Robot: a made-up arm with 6 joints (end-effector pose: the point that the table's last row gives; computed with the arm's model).
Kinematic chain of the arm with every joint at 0, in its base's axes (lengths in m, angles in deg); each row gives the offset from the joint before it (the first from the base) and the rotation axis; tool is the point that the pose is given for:
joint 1: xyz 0 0 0.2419 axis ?
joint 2: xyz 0 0 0 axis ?
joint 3: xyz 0 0 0.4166 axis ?
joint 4: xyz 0 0 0 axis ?
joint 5: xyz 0.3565 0 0 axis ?
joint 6: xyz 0 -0.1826 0 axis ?
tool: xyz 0 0 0
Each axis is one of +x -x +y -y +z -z.
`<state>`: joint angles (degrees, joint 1 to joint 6).
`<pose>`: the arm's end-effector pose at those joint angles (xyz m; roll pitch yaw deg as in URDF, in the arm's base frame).
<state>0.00 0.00 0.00 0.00 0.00 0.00</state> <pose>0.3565 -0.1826 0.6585 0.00 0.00 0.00</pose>
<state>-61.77 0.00 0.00 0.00 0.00 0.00</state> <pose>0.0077 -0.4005 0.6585 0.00 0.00 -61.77</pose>
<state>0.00 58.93 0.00 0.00 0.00 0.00</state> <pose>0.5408 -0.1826 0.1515 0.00 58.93 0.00</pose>
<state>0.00 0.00 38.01 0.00 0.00 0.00</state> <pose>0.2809 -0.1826 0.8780 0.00 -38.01 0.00</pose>
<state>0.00 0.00 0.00 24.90 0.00 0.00</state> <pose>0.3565 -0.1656 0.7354 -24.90 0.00 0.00</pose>
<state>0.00 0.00 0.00 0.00 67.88 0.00</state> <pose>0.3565 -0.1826 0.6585 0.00 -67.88 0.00</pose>
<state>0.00 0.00 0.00 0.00 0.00 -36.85</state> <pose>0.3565 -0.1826 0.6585 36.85 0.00 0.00</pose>
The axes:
joint 1: +z
joint 2: +y
joint 3: -y
joint 4: -x
joint 5: -y
joint 6: -x

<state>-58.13 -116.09 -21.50 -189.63 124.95 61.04</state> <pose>-0.0758 0.4629 0.4116 118.07 30.42 -48.98</pose>
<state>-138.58 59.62 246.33 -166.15 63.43 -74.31</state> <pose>0.1171 -0.1331 0.4543 50.38 -54.11 62.84</pose>
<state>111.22 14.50 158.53 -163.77 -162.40 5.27</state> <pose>-0.1076 -0.2072 0.8959 -163.38 52.64 119.23</pose>
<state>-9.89 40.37 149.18 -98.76 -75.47 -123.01</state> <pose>0.3257 -0.0285 0.9549 104.07 -10.95 93.09</pose>
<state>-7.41 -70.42 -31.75 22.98 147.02 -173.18</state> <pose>-0.1791 -0.1462 0.6599 11.09 7.64 160.21</pose>
